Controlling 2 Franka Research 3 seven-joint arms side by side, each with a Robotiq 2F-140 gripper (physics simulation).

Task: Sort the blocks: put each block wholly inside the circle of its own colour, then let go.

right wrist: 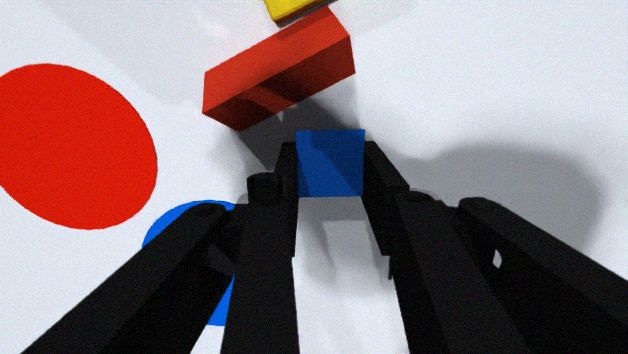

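Observation:
My right gripper (328, 165) is shut on the blue block (330, 164), which sits between the fingertips with its top face showing. A long red block (280, 70) lies slantwise just beyond the blue block, apart from it and outside the red circle. Part of a yellow block (295, 7) shows at the top edge, close behind the red block. The red circle (75, 145) is at the left. The blue circle (172, 220) is at the lower left, partly hidden behind the left-hand finger of the gripper. The yellow circle and my left gripper do not show in this view.
The red block stands close to the fingertips. The gripper's linkages hide much of the lower part of the view. Grey shadows fall on the white table top (525, 75) to the right of the fingers and around the blue block.

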